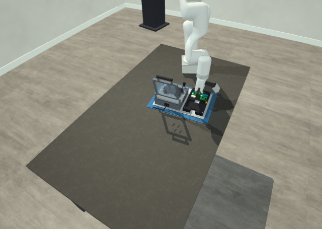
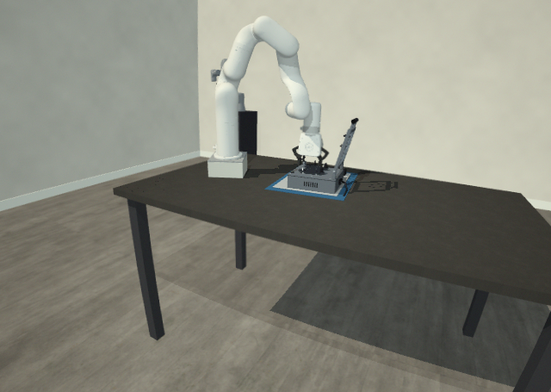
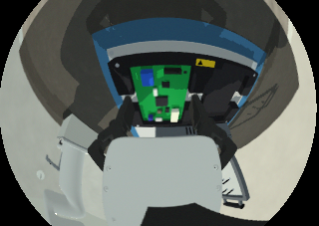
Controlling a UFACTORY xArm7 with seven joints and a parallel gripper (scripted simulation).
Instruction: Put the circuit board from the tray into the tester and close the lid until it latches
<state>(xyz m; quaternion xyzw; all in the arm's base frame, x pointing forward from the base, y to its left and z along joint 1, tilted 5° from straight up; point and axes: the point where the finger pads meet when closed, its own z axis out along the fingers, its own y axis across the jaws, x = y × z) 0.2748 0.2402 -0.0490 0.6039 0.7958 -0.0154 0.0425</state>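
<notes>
Now: the green circuit board 10 mm below my hand. The rest, counted from my hand: tester plate 110 mm ahead, 140 mm to the right, 40 mm above; then tester 120 mm ahead, 100 mm to the right, 80 mm above; then latch hook 30 mm ahead, 110 mm to the right, 50 mm above.
</notes>
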